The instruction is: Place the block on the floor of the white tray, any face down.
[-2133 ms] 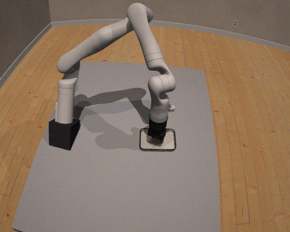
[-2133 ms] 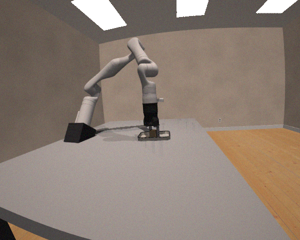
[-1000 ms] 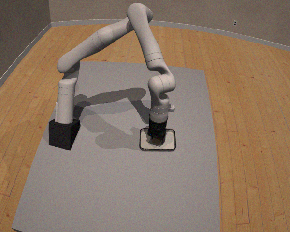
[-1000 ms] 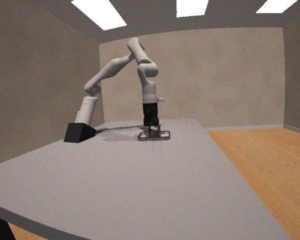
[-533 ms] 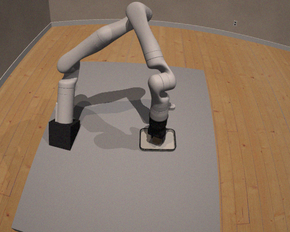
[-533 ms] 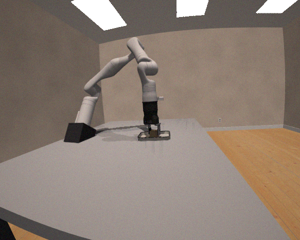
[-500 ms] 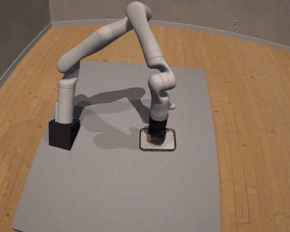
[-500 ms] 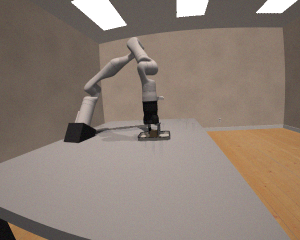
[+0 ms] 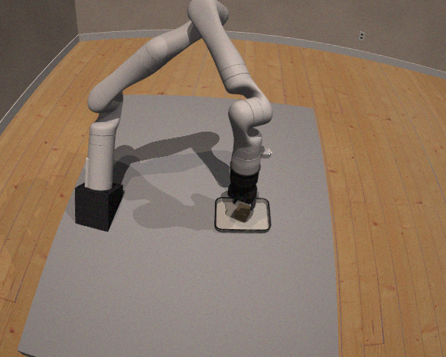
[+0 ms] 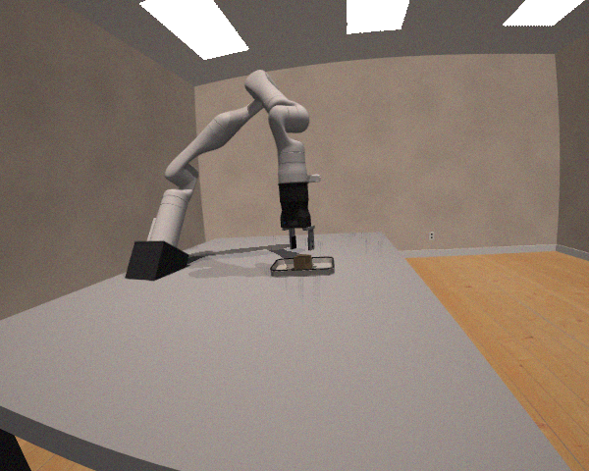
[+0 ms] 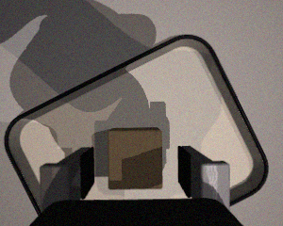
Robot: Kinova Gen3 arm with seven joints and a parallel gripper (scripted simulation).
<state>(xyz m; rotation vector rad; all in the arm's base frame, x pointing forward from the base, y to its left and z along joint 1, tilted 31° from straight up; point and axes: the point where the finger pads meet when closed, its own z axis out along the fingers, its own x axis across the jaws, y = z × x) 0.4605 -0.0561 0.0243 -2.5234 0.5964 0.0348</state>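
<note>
My gripper is now 50 mm above the block. The rest, counted from my hand: white tray 60 mm below.
</note>
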